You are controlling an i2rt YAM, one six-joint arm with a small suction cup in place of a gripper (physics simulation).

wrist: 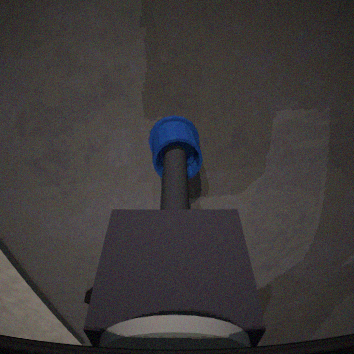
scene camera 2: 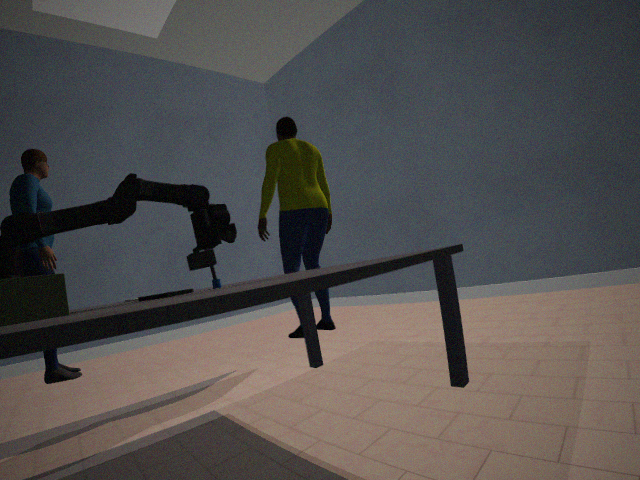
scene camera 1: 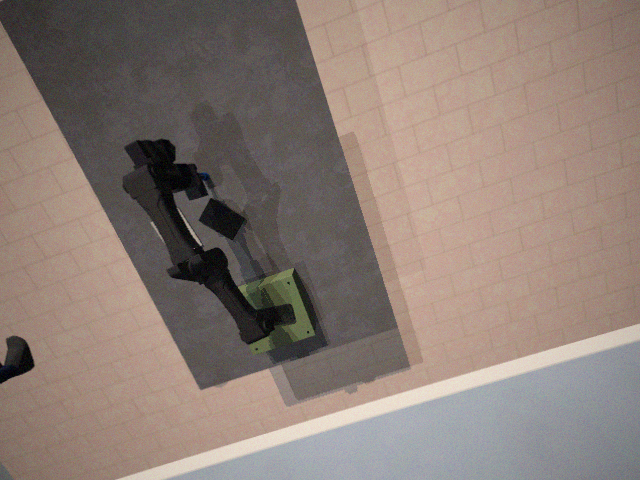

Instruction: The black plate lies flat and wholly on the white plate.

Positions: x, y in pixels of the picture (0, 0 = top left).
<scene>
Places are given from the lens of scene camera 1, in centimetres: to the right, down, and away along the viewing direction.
suction cup (scene camera 1: 193, 185): -39, -17, 74
black plate (scene camera 1: 220, 218): -37, -8, 89
The marked spots on the black plate and the suction cup are 18 cm apart.
</scene>
